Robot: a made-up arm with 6 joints.
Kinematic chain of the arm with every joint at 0, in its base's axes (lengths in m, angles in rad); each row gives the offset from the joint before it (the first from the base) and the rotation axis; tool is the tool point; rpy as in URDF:
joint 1: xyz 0 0 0.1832 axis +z
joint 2: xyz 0 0 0 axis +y
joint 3: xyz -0.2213 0 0.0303 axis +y
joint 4: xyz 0.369 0 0.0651 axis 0.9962 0 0.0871
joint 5: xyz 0 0 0 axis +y
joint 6: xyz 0.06 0 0.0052 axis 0.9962 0 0.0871
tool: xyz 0 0 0 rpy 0 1.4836 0
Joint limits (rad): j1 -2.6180..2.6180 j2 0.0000..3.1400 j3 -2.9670..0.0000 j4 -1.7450..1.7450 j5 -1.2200..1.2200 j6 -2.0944..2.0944
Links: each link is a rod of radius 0.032 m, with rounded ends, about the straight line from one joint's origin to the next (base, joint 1, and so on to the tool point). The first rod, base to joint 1, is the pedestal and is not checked.
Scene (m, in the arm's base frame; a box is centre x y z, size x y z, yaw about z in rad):
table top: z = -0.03
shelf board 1: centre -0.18 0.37 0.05 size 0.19 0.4 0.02 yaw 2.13
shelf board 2: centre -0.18 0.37 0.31 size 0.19 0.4 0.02 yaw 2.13
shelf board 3: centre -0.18 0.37 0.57 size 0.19 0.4 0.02 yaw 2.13
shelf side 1: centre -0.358 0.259 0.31 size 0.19 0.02 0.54 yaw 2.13
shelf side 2: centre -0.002 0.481 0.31 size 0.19 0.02 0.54 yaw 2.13
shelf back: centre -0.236 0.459 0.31 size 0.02 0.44 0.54 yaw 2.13
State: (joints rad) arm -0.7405 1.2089 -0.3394 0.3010 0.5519 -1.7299
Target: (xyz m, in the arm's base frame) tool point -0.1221 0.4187 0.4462
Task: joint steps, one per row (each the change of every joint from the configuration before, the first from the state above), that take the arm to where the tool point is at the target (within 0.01 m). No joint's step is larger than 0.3 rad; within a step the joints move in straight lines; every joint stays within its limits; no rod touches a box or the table.
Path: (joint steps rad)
1: 0.2819 -0.0822 -0.0542 0.0081 0.0253 0.0000
2: 0.2820 -0.0821 -0.0542 0.0082 0.0253 0.0000
3: 0.2819 -0.0822 -0.0543 0.0081 0.0254 0.0000
4: 0.2820 -0.0822 -0.0542 0.0082 0.0253 0.0000
5: 0.2819 -0.0822 -0.0542 0.0081 0.0253 0.0000
6: 0.2820 -0.0821 -0.0542 0.0082 0.0253 0.0000
7: 0.2819 -0.0822 -0.0542 0.0081 0.0253 0.0000
8: 0.2819 -0.0822 -0.0543 0.0082 0.0254 0.0000
9: 0.0788 0.2311 -0.1705 0.0233 -0.0867 0.0000
10: 0.0788 0.2311 -0.1706 0.0233 -0.0867 0.0000
11: 0.0788 0.2311 -0.1705 0.0233 -0.0866 0.0000
12: 0.0788 0.2310 -0.1706 0.0233 -0.0867 0.0000

